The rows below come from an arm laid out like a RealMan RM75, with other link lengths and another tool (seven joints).
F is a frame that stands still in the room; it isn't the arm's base.
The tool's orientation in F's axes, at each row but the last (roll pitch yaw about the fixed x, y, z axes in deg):
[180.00, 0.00, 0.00]
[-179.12, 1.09, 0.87]
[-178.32, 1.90, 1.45]
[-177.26, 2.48, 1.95]
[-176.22, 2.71, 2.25]
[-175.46, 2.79, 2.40]
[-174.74, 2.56, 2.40]
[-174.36, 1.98, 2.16]
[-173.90, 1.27, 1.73]
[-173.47, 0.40, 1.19]
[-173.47, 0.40, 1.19]
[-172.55, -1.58, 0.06]
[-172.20, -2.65, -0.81]
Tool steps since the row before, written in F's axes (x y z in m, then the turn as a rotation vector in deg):
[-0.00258, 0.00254, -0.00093, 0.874, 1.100, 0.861]
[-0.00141, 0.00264, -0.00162, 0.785, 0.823, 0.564]
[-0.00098, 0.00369, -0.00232, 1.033, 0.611, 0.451]
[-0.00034, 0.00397, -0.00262, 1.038, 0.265, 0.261]
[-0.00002, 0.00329, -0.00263, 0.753, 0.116, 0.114]
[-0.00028, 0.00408, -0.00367, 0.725, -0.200, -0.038]
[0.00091, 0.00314, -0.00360, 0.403, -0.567, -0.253]
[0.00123, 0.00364, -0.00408, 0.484, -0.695, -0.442]
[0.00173, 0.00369, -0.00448, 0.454, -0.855, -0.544]
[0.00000, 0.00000, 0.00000, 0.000, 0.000, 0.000]
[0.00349, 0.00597, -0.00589, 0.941, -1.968, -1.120]
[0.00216, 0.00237, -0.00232, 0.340, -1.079, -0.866]
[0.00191, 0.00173, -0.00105, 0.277, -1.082, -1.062]
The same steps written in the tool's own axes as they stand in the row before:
[-0.00258, -0.00254, 0.00093, 0.874, -1.100, -0.861]
[-0.00134, -0.00264, 0.00169, 0.787, -0.820, -0.567]
[-0.00081, -0.00364, 0.00246, 1.033, -0.599, -0.468]
[-0.00009, -0.00385, 0.00281, 1.034, -0.244, -0.295]
[0.00023, -0.00311, 0.00283, 0.751, -0.096, -0.144]
[0.00007, -0.00378, 0.00398, 0.717, 0.230, -0.015]
[0.00120, -0.00276, 0.00382, 0.390, 0.603, 0.181]
[0.00151, -0.00318, 0.00436, 0.472, 0.751, 0.354]
[0.00194, -0.00314, 0.00480, 0.440, 0.920, 0.439]
[0.00000, 0.00000, 0.00000, 0.000, 0.000, 0.000]
[0.00365, -0.00519, 0.00650, 0.908, 2.101, 0.880]
[0.00210, -0.00204, 0.00267, 0.315, 1.184, 0.728]
[0.00183, -0.00159, 0.00136, 0.243, 1.214, 0.918]

